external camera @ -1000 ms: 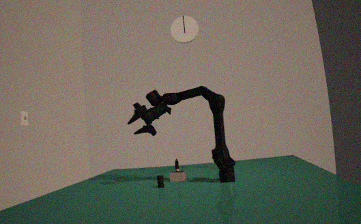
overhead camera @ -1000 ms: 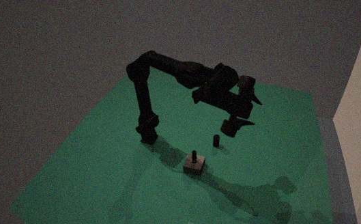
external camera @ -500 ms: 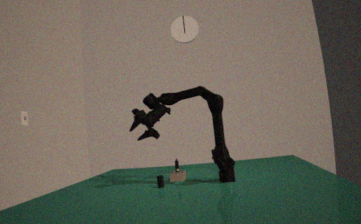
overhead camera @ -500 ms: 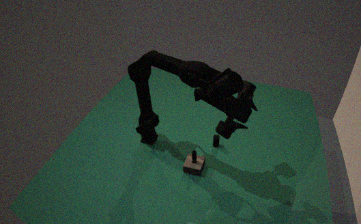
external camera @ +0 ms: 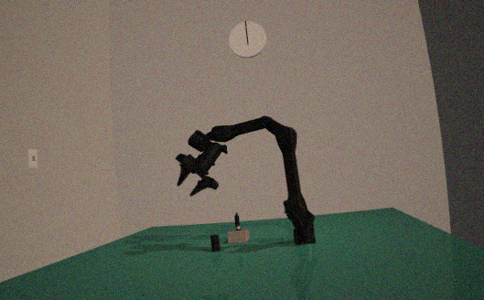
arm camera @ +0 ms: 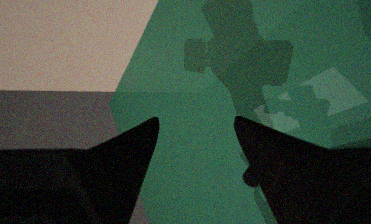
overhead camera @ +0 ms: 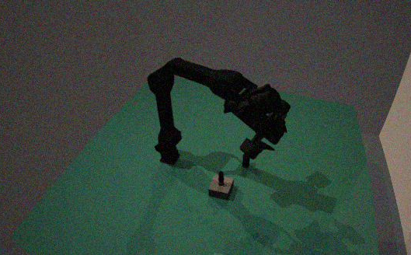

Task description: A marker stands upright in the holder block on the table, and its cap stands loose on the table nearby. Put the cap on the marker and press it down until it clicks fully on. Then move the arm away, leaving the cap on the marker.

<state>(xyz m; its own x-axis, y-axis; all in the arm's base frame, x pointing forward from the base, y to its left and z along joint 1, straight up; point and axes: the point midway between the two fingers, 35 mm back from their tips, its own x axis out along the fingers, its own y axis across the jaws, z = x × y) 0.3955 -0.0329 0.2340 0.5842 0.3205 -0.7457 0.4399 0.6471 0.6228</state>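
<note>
Now: gripper tip 120 mm past the dark cap, 70 mm to the right of it and 180 mm above it. Round my gripper tip: tan holder block: 170 mm behind, 80 mm to the right, 190 mm below.
</note>
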